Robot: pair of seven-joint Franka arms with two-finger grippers.
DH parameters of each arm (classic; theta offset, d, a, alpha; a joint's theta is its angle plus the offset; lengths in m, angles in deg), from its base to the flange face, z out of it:
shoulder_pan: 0 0.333 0 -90
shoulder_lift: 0 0 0 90
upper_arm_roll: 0 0.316 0.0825 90
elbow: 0 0 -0.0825 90
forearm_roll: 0 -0.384 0 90
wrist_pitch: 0 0 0.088 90
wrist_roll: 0 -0.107 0 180
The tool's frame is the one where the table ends.
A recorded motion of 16 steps. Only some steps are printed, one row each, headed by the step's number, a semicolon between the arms.
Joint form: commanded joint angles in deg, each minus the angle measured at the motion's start. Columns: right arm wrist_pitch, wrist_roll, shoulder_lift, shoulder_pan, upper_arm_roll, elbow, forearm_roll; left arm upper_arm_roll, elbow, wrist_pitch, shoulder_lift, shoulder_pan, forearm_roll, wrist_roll.
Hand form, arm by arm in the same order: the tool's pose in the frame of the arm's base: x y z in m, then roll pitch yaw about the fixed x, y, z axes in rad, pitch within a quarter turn. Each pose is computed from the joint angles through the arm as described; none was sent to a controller.
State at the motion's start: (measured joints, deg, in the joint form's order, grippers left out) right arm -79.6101 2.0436 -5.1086 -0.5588 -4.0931 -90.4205 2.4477; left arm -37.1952 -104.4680 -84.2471 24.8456 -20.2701 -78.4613 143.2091
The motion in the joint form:
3: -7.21 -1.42 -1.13 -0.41 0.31 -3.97 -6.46; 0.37 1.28 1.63 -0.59 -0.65 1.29 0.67
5: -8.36 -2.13 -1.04 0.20 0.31 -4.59 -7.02; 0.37 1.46 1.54 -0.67 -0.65 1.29 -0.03
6: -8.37 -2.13 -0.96 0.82 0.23 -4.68 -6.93; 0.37 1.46 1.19 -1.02 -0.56 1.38 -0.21
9: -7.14 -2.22 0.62 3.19 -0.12 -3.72 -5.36; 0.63 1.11 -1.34 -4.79 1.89 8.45 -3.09
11: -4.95 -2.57 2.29 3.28 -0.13 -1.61 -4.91; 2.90 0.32 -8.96 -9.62 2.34 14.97 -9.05
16: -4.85 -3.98 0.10 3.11 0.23 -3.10 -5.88; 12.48 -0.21 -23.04 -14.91 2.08 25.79 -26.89
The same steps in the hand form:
3: 0.5131 -0.0368 0.6421 -3.0642 0.0225 -0.0676; 0.4464 -0.4196 0.3700 2.5103 -1.1235 1.5335
5: 0.5160 -0.0305 0.6381 -3.0548 0.0158 -0.0705; 0.4469 -0.4201 0.3720 2.5243 -1.1268 1.5162
6: 0.5167 -0.0259 0.6366 -3.0563 0.0186 -0.0611; 0.4472 -0.4201 0.3751 2.5211 -1.1221 1.5158
9: 0.5235 -0.0104 0.6281 -3.0851 0.0509 -0.0273; 0.4525 -0.4014 0.3977 2.6711 -1.0495 1.4380
11: 0.5287 -0.0099 0.6267 -3.0956 0.0816 -0.0310; 0.4537 -0.3962 0.4260 2.7840 -0.9426 1.2905
16: 0.5166 -0.0066 0.6346 -3.0781 0.0729 -0.0502; 0.4915 -0.3569 0.4597 2.9698 -0.7767 1.0153

